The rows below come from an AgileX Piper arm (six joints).
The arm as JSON. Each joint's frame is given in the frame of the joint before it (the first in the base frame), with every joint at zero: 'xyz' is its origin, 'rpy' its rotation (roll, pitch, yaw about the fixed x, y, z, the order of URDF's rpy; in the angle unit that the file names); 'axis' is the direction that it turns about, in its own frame. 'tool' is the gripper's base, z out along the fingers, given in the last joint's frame.
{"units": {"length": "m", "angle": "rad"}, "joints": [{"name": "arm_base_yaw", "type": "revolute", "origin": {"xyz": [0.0, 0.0, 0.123], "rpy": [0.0, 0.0, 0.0]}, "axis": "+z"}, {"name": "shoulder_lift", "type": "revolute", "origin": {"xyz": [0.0, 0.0, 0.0], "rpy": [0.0, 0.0, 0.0]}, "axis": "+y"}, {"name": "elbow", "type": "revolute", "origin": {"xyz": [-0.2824, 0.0, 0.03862], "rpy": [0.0, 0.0, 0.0]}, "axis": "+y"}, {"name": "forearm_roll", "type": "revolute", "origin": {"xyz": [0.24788, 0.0, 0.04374], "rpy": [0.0, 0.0, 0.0]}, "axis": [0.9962, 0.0, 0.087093]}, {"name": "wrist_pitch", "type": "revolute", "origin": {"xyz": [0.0, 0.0, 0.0], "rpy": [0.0, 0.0, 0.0]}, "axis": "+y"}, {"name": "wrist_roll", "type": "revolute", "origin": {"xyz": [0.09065, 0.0, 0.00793], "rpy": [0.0, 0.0, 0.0]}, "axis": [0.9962, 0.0, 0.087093]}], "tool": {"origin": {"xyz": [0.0, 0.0, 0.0], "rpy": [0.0, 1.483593, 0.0]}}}
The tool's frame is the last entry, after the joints.
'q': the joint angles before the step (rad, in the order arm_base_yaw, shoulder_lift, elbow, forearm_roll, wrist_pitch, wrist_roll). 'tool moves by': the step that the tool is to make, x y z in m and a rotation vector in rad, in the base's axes. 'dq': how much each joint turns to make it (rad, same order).
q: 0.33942 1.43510 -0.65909 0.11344 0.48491 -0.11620
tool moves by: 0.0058 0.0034 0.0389 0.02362 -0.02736 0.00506
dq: -0.00002 -0.06218 -0.11206 0.00089 0.14099 0.00834
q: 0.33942 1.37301 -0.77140 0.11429 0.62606 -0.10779
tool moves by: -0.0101 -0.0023 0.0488 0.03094 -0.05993 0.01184
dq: -0.00019 -0.11411 -0.09514 0.00160 0.14319 0.00270
